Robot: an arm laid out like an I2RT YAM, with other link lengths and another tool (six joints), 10 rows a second.
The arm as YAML. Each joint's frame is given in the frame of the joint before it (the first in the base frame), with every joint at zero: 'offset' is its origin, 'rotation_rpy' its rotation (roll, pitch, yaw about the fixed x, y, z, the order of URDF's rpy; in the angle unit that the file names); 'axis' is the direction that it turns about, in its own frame. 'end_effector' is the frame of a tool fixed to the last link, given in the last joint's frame.
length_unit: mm
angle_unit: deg
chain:
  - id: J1
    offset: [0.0, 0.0, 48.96]
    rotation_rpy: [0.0, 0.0, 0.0]
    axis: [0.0, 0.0, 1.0]
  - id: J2
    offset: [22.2, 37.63, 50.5]
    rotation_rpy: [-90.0, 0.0, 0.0]
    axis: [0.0, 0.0, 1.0]
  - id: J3
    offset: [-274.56, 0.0, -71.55]
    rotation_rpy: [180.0, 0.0, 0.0]
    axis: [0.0, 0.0, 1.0]
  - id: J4
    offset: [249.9, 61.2, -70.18]
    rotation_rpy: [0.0, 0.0, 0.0]
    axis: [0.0, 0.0, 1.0]
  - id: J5
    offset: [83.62, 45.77, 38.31]
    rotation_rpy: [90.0, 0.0, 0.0]
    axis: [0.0, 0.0, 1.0]
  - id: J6
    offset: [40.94, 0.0, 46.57]
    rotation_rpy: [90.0, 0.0, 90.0]
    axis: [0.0, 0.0, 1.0]
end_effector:
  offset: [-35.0, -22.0, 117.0]
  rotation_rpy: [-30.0, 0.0, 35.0]
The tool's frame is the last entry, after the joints.
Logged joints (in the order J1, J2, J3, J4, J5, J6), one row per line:
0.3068 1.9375 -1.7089 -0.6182 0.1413 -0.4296
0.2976 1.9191 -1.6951 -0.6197 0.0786 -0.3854
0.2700 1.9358 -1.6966 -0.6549 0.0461 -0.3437
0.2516 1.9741 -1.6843 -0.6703 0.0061 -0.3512
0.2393 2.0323 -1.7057 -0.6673 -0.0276 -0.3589
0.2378 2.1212 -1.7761 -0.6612 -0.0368 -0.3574
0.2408 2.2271 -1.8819 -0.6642 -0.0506 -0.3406
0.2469 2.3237 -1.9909 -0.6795 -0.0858 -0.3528
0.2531 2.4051 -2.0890 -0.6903 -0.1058 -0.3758
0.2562 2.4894 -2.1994 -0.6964 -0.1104 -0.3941
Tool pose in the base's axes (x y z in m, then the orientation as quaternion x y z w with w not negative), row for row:
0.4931 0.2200 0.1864 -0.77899 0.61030 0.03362 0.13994
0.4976 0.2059 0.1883 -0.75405 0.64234 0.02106 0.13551
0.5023 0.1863 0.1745 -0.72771 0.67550 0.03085 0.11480
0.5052 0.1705 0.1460 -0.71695 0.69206 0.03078 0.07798
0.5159 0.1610 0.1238 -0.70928 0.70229 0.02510 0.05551
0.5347 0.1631 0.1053 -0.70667 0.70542 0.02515 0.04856
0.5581 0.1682 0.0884 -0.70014 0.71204 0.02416 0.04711
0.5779 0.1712 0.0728 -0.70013 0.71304 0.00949 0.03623
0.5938 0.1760 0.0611 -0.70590 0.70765 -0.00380 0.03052
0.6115 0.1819 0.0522 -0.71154 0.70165 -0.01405 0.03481
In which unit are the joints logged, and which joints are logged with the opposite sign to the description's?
The joints are logged in radians. Opposite sign: J3, J5.
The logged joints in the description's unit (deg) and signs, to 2 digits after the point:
17.58 111.01 97.91 -35.42 -8.10 -24.61
17.05 109.96 97.12 -35.51 -4.50 -22.08
15.47 110.91 97.21 -37.52 -2.64 -19.69
14.42 113.11 96.50 -38.41 -0.35 -20.12
13.71 116.44 97.73 -38.23 1.58 -20.56
13.62 121.54 101.76 -37.88 2.11 -20.48
13.80 127.60 107.82 -38.06 2.90 -19.51
14.15 133.14 114.07 -38.93 4.92 -20.21
14.50 137.80 119.69 -39.55 6.06 -21.53
14.68 142.63 126.02 -39.90 6.33 -22.58

